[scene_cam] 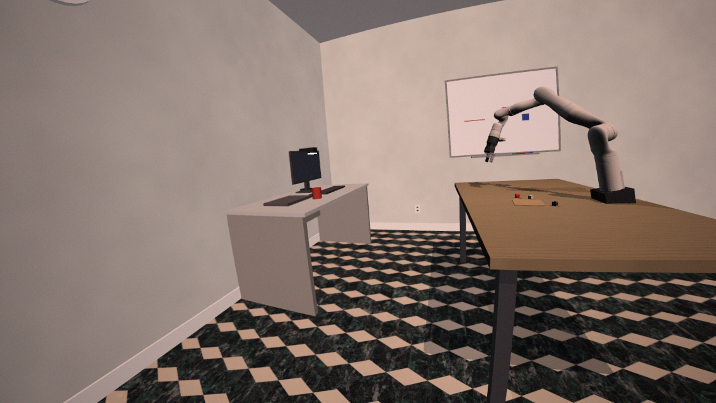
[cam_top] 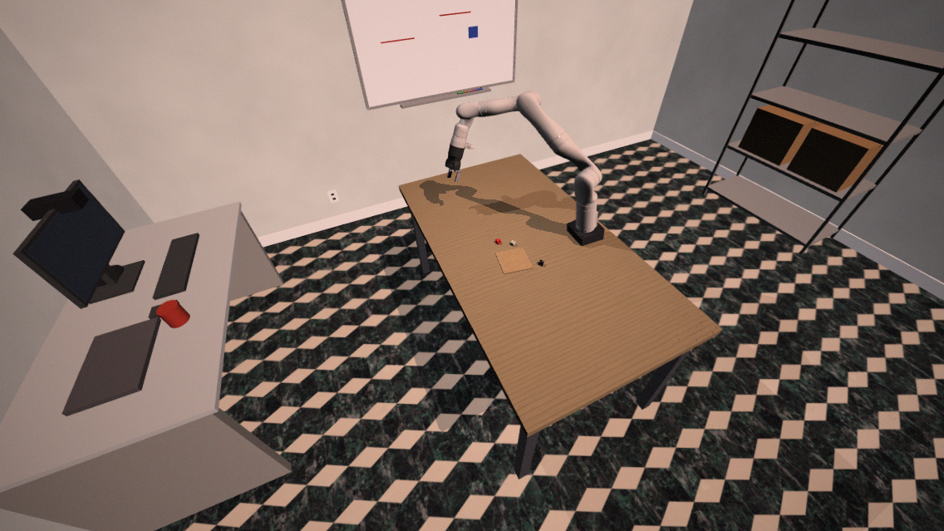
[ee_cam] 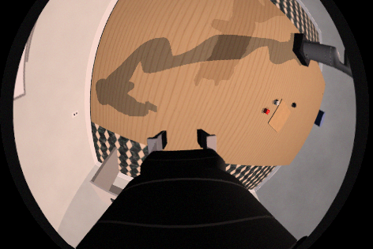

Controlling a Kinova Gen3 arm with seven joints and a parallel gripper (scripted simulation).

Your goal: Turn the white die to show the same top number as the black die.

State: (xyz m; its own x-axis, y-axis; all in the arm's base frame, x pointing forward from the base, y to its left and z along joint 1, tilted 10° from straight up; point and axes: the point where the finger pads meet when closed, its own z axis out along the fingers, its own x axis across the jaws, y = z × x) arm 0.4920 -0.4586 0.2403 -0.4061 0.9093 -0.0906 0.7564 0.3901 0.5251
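Now: the red die 11 cm behind my hand, 34 cm to the left of it and 20 cm below it. The rest, counted from my hand: white die 17 cm behind, 38 cm to the left, 20 cm below; then black die 23 cm behind, 56 cm to the left, 20 cm below; then tan mat 12 cm behind, 49 cm to the left, 21 cm below.
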